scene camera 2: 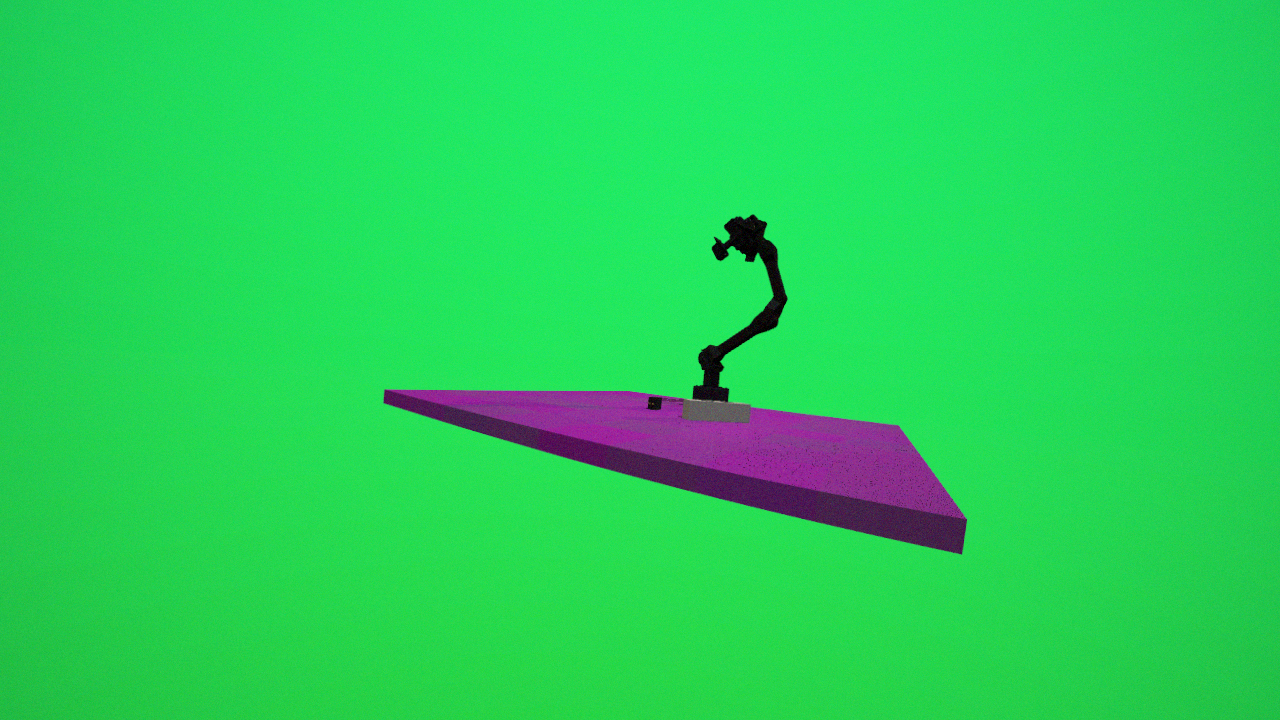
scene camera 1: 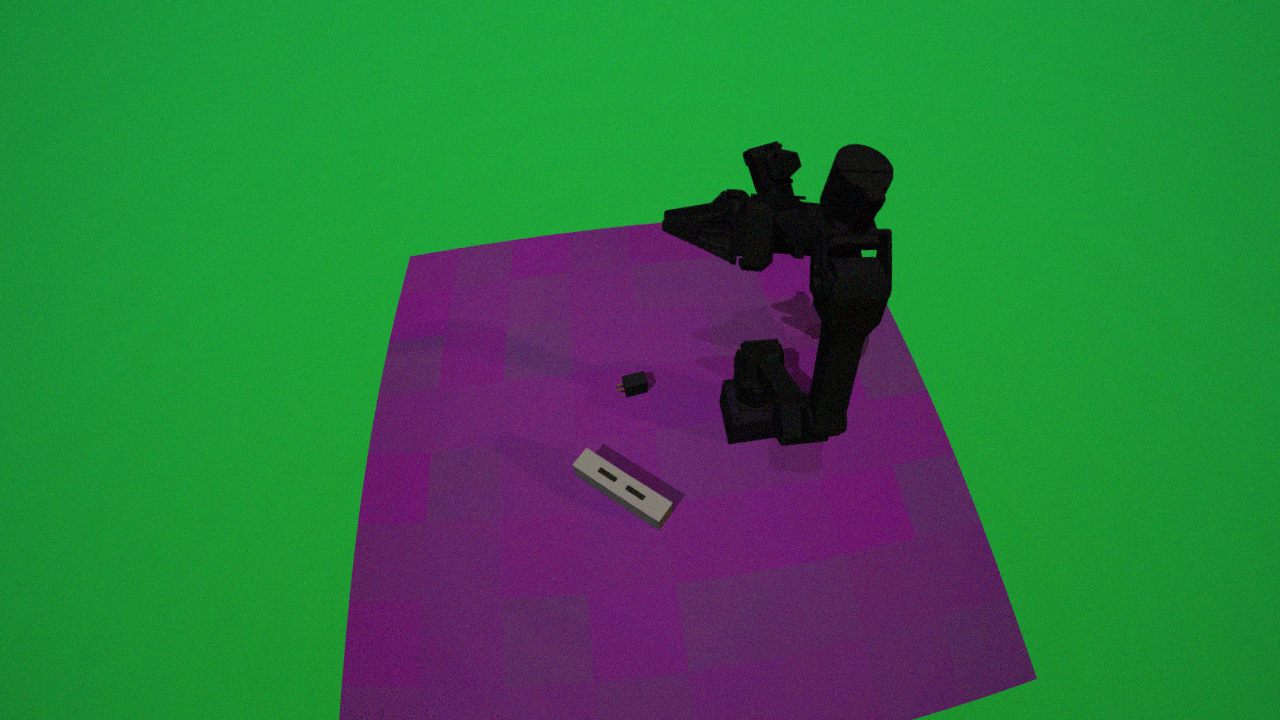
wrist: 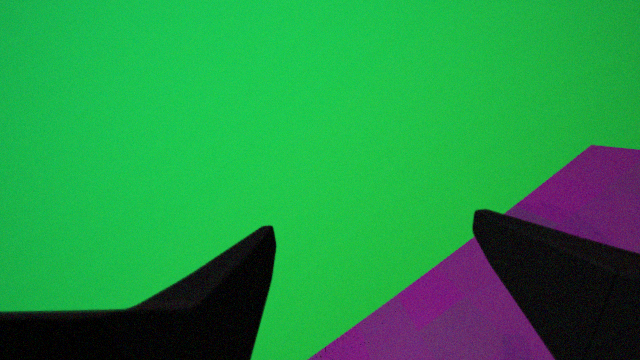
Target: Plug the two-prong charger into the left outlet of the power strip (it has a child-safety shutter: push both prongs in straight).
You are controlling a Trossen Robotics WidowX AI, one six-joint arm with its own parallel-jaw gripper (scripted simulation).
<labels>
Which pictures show my gripper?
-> Scene camera 2, scene camera 1 and the wrist view: all of them.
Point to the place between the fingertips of my gripper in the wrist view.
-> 372,228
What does my gripper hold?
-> Nothing.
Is my gripper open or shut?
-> Open.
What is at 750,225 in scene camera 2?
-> My gripper.
</labels>
